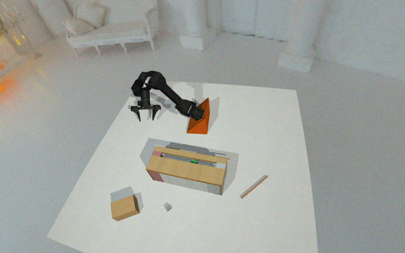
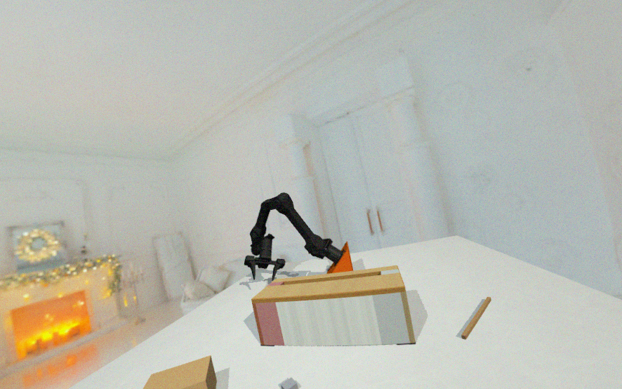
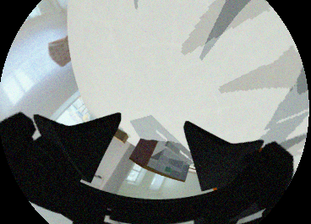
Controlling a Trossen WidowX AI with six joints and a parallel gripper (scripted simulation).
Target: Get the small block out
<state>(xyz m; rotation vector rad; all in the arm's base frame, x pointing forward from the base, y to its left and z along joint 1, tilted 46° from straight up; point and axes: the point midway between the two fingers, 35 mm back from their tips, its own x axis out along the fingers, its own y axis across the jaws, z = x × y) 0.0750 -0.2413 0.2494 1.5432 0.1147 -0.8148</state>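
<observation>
My gripper tip is 23 cm short of the green block, 41 cm to the right of it and 3 cm below it. From my gripper tip the other things lie so: tan box: 53 cm ahead, 15 cm to the left, 3 cm below; grey cube: 46 cm ahead, 35 cm to the left, 5 cm below; wooden stick: 23 cm ahead, 74 cm to the left, 6 cm below.
</observation>
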